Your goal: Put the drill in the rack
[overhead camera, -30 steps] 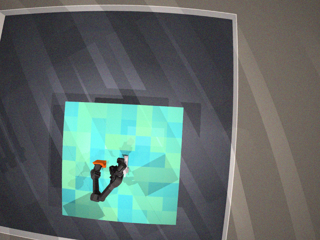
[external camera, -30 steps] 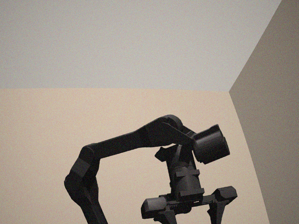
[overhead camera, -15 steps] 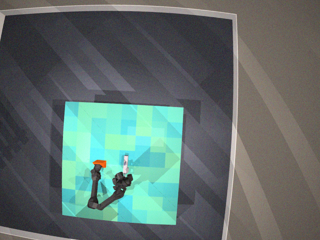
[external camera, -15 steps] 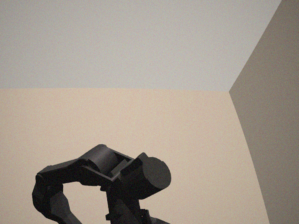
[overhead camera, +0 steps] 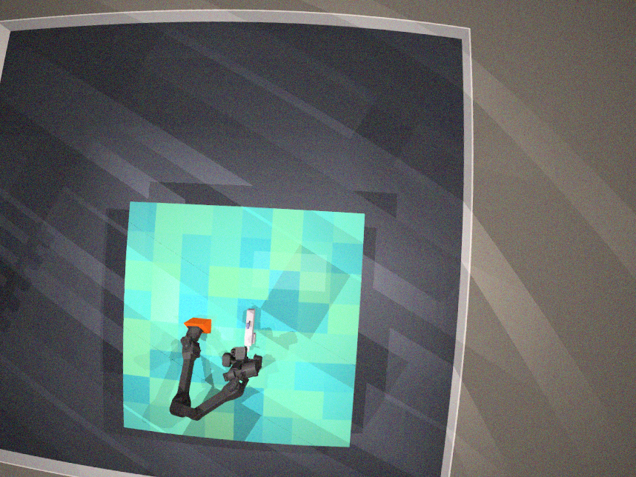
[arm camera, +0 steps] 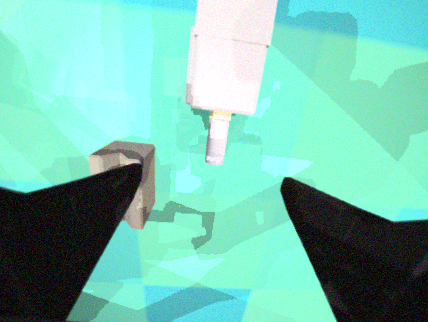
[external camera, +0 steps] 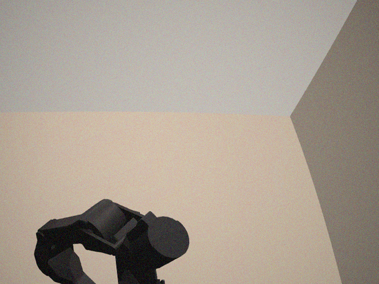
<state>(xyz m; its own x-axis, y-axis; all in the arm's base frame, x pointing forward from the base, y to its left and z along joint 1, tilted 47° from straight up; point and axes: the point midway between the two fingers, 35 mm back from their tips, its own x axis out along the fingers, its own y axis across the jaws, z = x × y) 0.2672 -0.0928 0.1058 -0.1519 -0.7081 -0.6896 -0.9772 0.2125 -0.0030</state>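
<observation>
My gripper tip is now 7 cm to the right of the drill, 2 cm above it and 1 cm short of it.
</observation>
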